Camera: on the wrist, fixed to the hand. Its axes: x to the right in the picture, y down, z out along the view.
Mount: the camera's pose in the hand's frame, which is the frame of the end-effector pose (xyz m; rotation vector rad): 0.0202 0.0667 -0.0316 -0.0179 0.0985 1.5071
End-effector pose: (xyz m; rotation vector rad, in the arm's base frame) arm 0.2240 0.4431 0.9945 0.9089 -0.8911 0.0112
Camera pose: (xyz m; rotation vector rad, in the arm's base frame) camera 0.2341 0.5005 1.0441 0.0409 -1.2898 1.3179
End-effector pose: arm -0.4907 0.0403 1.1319 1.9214 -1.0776 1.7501
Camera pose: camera -0.5610 0.0116 1.1410 -0.5457 1.9686 -1.5713
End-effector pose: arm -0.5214 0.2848 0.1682 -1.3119 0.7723 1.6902
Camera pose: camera -0.5686 0.2322 0.1388 0.5783 -1.6892 -2.1478
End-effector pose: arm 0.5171 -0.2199 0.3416 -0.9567 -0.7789 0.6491
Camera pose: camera 0.5447 -0.1899 0.2768 -1.5053 0.1850 1.8491
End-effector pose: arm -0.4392 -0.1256 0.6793 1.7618 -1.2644 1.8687
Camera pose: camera -0.5122 -0.1481 0.6752 -0.3017 1.9336 -1.5521
